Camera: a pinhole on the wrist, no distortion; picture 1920 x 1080 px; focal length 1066.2 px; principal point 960.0 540.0 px. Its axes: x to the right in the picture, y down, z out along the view. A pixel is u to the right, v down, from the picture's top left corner.
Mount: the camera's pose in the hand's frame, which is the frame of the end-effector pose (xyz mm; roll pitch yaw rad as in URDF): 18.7 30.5 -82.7 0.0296 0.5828 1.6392
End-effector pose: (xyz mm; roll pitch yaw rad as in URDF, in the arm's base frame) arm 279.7 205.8 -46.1 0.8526 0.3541 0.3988
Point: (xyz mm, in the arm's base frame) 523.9 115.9 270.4
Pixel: 606.9 432.8
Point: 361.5 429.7 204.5
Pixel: 1599.4 320.7
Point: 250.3 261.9 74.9
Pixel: 1132.0 1009.7
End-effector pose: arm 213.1 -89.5 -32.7 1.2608 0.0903 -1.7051
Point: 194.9 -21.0 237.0
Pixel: 1264.0 934.5
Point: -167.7 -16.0 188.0
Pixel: 426.8 700.5
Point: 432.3 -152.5 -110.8
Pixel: behind the camera
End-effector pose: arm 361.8 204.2 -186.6 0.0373 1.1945 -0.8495
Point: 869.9 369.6 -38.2
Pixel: 1413.0 667.1
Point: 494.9 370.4 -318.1
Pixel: outside the picture
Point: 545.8 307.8 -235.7
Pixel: 1504.2 242.8
